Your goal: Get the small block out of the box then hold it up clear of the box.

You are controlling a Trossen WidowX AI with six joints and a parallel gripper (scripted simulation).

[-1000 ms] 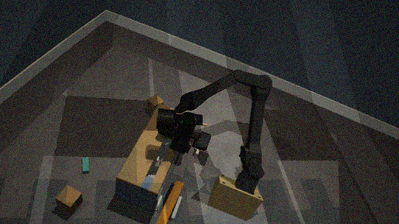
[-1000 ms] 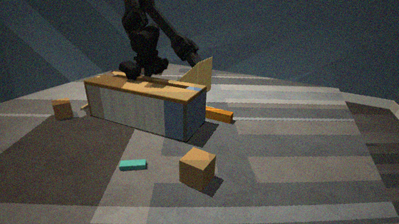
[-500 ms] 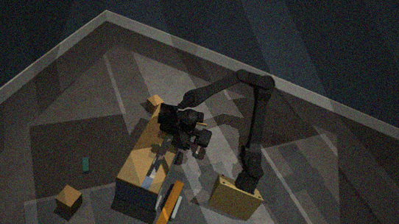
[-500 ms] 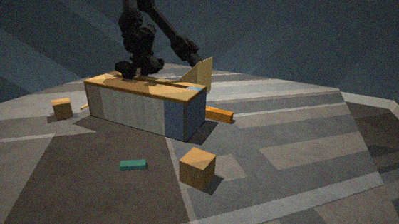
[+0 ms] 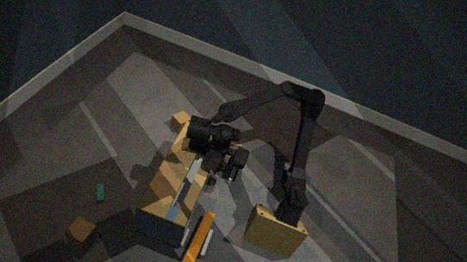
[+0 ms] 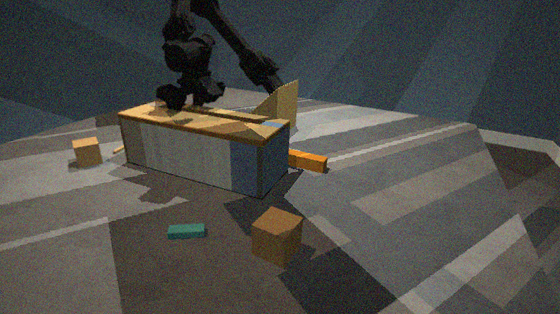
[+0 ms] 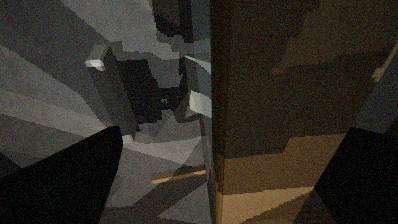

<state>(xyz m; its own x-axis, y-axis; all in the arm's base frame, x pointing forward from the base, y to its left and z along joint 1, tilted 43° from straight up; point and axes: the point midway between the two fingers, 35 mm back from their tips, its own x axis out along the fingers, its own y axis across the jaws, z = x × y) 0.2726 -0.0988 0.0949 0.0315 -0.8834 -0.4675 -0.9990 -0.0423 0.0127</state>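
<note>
Now: the green block 6 cm ahead of my gripper tip and 2 cm to the right of it. From my gripper tip the other things lie so: orange cube: 19 cm ahead, 16 cm to the right, 6 cm below; then box: 3 cm ahead, 11 cm to the left, 3 cm below.
</note>
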